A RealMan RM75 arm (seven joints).
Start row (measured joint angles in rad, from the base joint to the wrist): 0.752 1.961 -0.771 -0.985 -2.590 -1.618 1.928
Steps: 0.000 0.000 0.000 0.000 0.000 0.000 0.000; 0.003 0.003 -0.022 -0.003 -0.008 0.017 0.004; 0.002 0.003 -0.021 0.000 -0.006 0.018 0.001; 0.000 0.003 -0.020 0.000 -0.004 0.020 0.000; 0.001 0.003 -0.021 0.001 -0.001 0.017 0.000; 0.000 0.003 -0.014 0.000 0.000 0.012 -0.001; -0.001 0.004 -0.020 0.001 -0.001 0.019 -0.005; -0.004 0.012 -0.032 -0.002 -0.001 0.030 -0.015
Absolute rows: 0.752 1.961 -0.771 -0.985 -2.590 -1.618 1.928; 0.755 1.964 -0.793 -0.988 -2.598 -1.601 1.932; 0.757 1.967 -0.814 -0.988 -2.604 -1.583 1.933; 0.757 1.970 -0.834 -0.988 -2.608 -1.563 1.933; 0.758 1.973 -0.855 -0.987 -2.609 -1.546 1.933; 0.758 1.976 -0.869 -0.987 -2.609 -1.534 1.932; 0.757 1.980 -0.889 -0.986 -2.610 -1.515 1.927; 0.753 1.992 -0.921 -0.988 -2.611 -1.485 1.912
